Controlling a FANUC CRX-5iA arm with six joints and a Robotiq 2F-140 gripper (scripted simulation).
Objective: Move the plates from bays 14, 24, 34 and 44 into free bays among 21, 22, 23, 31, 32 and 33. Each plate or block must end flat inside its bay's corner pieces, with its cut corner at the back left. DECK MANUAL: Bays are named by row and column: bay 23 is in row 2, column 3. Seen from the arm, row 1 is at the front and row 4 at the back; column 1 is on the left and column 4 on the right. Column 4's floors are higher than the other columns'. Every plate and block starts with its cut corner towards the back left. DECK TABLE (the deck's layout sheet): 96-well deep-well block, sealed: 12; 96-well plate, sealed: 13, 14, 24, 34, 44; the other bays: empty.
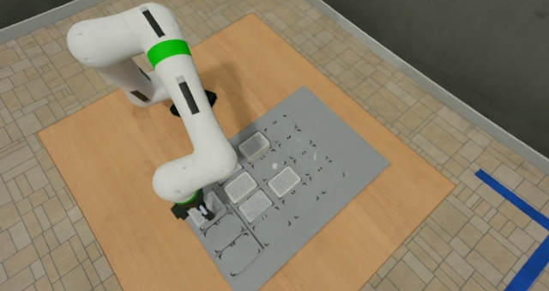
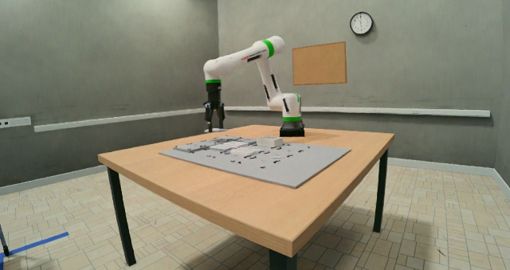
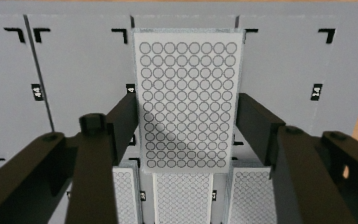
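Right now the sealed deep-well block is 7 cm behind my hand, 34 cm to the left of it and 8 cm below it. Also, from my hand: sealed 96-well plate (2 cm below).
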